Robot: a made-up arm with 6 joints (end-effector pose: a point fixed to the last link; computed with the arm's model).
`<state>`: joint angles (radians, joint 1 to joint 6).
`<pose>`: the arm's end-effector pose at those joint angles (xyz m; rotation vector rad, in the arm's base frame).
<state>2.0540 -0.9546 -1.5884 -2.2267 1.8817 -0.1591</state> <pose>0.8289 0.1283 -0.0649 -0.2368 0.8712 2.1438</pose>
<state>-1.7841 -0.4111 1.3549 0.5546 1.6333 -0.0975</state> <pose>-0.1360 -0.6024 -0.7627 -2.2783 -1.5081 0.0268</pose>
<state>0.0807 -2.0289 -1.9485 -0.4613 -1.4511 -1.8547</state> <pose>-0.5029 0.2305 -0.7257 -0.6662 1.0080 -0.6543</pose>
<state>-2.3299 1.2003 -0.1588 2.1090 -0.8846 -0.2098</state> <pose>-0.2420 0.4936 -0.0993 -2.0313 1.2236 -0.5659</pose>
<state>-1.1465 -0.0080 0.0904 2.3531 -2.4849 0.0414</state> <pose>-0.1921 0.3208 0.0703 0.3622 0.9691 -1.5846</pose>
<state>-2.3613 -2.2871 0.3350 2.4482 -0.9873 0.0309</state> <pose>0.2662 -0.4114 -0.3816 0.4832 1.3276 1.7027</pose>
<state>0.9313 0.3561 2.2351 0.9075 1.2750 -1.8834</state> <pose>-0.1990 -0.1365 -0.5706 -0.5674 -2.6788 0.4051</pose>
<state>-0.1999 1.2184 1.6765 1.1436 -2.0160 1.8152</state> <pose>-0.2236 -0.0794 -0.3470 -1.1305 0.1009 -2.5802</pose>
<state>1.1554 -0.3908 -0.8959 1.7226 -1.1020 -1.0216</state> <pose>-0.6565 0.4658 -0.1912 2.0653 -0.4315 -0.0077</pose>
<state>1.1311 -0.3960 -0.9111 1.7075 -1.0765 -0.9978</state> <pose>-0.6778 0.4402 -0.2020 2.0551 -0.3867 0.0337</pose>
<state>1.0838 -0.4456 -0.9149 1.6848 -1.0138 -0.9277</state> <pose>-0.7174 0.3848 -0.2359 1.9807 -0.2688 0.1021</pose>
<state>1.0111 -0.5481 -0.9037 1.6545 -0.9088 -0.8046</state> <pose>-0.7659 0.2914 -0.2865 1.8116 -0.0880 0.1838</pose>
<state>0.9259 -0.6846 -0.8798 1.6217 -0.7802 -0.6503</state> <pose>-0.8021 0.1808 -0.3302 1.5622 0.0889 0.2429</pose>
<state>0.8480 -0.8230 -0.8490 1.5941 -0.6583 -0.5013</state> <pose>-0.8195 0.0916 -0.3562 1.2973 0.2022 0.2593</pose>
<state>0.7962 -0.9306 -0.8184 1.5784 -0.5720 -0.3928</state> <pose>-0.8250 0.0458 -0.3700 1.0959 0.2464 0.2422</pose>
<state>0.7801 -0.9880 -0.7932 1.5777 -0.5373 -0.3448</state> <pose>-0.8247 0.0392 -0.3767 1.0015 0.2525 0.2132</pose>
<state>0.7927 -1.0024 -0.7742 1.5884 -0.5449 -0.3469</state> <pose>-0.8209 0.0566 -0.3775 0.9961 0.2453 0.1850</pose>
